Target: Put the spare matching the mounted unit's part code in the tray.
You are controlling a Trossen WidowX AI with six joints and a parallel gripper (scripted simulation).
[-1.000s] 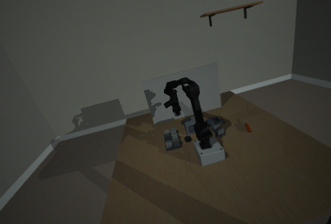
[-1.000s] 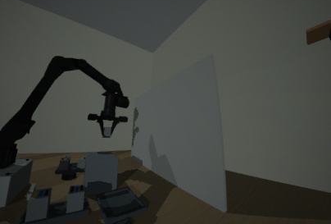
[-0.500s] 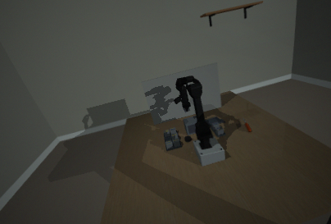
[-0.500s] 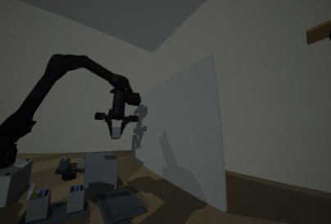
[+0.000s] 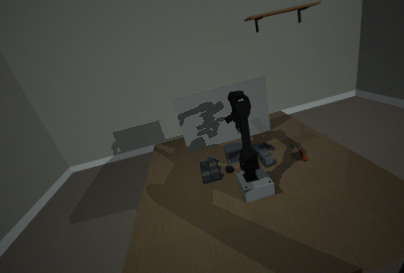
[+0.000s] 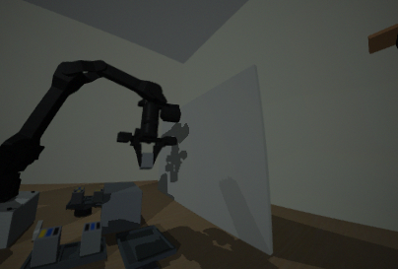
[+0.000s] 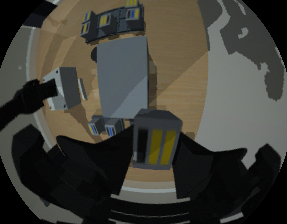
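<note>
The dark tray is 2 cm behind my gripper tip, 11 cm to the right of it and 16 cm below it. From my gripper tip the other things lie so: tall grey panel: 19 cm ahead, 6 cm to the left, 6 cm above; then grey spare: 3 cm above; then grey mounted unit: 6 cm behind, 6 cm to the left, 12 cm below.
</note>
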